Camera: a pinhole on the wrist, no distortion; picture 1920 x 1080 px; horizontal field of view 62.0 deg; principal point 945.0 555.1 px. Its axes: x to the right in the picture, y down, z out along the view. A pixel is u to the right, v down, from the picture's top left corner.
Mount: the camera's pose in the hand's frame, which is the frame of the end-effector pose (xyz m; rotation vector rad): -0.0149 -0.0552 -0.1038 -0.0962 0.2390 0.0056
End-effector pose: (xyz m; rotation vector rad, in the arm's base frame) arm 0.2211 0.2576 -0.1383 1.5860 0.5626 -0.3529
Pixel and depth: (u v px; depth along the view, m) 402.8 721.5 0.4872
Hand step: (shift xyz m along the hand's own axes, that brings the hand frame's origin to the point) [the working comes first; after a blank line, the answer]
In the camera's frame: -0.1653 0.0507 0.4872

-0.0614 0.0430 0.4017
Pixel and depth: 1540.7 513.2 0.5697
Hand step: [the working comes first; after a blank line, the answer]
In the camera's frame: 0.2124 -0.0149 0.5697

0.3262 -0.0167 0.3982
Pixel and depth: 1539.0 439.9 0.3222
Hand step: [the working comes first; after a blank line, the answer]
In the camera's frame: 0.1198 -0.0232 0.3222

0.1779 -0.0482 0.1816
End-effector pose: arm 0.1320 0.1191 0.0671 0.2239 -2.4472 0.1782
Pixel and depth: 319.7 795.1 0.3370
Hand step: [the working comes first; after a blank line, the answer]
In the camera's frame: -0.1319 0.0506 0.3370

-0.0643 0.0283 0.2485
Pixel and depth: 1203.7 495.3 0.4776
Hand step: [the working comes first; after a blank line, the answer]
In the camera's frame: 0.0773 -0.0179 0.4776

0.1733 -0.0277 0.3414
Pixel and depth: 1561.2 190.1 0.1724
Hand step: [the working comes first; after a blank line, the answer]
In the camera's frame: 0.0665 -0.0394 0.1724

0.0911 -0.0783 0.0509
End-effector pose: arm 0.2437 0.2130 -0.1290 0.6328 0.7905 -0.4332
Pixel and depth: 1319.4 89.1 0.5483
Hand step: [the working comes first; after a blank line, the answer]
In the camera's frame: 0.1285 -0.1599 0.5483

0.2421 -0.1626 0.4111
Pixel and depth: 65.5 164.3 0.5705
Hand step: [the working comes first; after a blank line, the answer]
In the camera's frame: -0.3140 -0.1395 0.5705

-0.1830 -0.1376 0.5354
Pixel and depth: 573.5 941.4 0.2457
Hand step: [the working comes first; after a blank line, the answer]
In the camera's frame: -0.0571 0.0594 0.2457

-0.0134 0.0278 0.1417
